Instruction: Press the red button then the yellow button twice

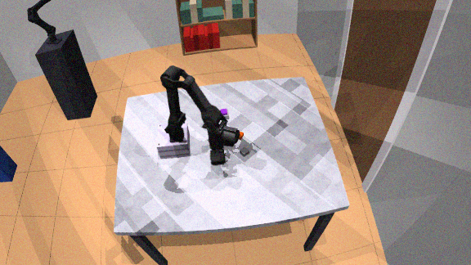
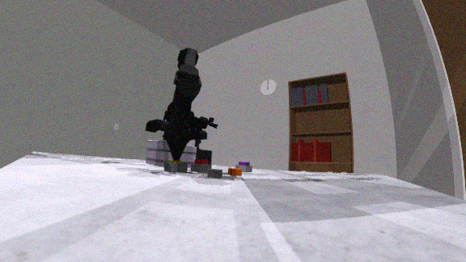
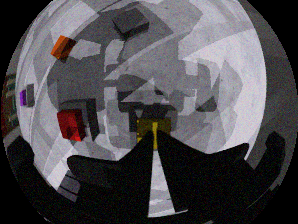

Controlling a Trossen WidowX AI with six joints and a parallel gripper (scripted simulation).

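My gripper tip is now 10 mm above the yellow button. The rest, counted from my gripper tip: red button (90 mm to the left); grey block (120 mm ahead, 40 mm to the left, 20 mm below); orange block (110 mm ahead, 140 mm to the left, 20 mm below).
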